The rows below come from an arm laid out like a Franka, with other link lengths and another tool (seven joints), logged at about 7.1 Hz.
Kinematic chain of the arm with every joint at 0, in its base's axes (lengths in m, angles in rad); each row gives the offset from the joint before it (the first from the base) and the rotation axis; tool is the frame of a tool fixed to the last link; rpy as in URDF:
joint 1: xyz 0 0 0.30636 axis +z
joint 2: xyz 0 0 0 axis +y
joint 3: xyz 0 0 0.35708 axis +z
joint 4: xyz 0.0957 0 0 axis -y
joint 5: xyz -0.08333 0 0.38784 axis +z
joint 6: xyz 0 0 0 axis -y
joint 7: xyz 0.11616 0 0 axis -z
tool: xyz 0.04 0.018 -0.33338 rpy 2.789 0 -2.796
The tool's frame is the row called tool.
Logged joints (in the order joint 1, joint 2, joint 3, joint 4, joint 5, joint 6, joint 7), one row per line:
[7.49 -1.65 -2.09 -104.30 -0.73 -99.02 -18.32]
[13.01 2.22 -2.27 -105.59 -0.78 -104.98 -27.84]
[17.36 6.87 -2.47 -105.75 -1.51 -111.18 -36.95]
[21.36 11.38 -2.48 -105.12 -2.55 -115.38 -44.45]
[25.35 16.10 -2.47 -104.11 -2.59 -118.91 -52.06]
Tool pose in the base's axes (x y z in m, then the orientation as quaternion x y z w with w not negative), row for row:
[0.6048 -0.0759 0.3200 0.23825 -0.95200 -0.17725 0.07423]
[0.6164 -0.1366 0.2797 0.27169 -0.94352 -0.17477 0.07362]
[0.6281 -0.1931 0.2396 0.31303 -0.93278 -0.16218 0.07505]
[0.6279 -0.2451 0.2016 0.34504 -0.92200 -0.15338 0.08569]
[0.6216 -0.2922 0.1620 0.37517 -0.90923 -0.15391 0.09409]
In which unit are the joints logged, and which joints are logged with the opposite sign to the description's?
The joints are logged in degrees. Opposite sign: joint 1, joint 6.
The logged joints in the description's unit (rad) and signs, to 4 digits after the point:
[-0.1307 -0.0288 -0.0365 -1.8204 -0.0127 1.7282 -0.3197]
[-0.2271 0.0387 -0.0396 -1.8429 -0.0136 1.8322 -0.4859]
[-0.3030 0.1199 -0.0431 -1.8457 -0.0264 1.9405 -0.6449]
[-0.3728 0.1986 -0.0433 -1.8347 -0.0445 2.0138 -0.7758]
[-0.4424 0.2810 -0.0431 -1.8171 -0.0452 2.0754 -0.9086]

